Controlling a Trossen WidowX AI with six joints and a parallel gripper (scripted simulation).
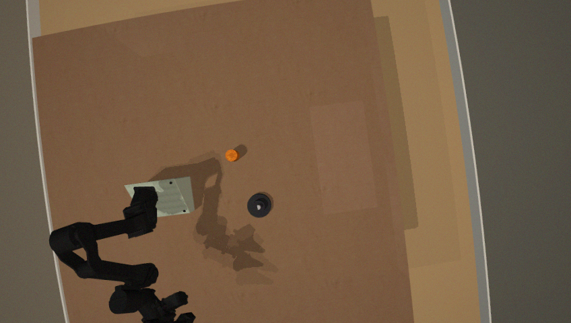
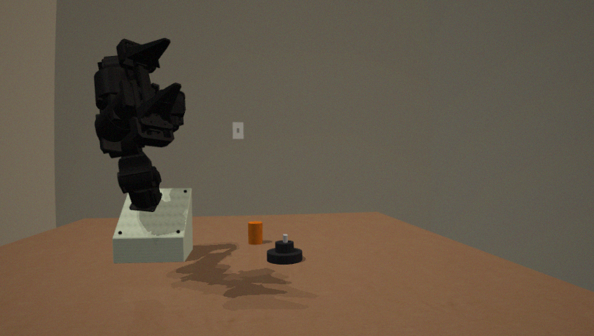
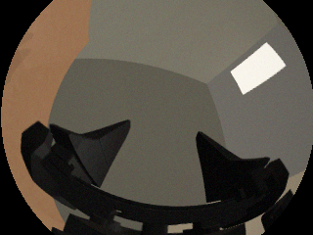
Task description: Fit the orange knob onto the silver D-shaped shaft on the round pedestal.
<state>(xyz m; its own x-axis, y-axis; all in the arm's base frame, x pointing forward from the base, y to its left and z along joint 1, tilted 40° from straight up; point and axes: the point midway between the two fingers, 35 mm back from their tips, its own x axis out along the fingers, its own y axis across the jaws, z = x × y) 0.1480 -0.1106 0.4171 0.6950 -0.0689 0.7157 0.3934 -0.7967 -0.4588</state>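
The orange knob is 7 cm ahead of my gripper tip, 49 cm to the left of it and 34 cm below it. Also, from my gripper tip: black round pedestal (16 cm ahead, 31 cm to the left, 35 cm below).
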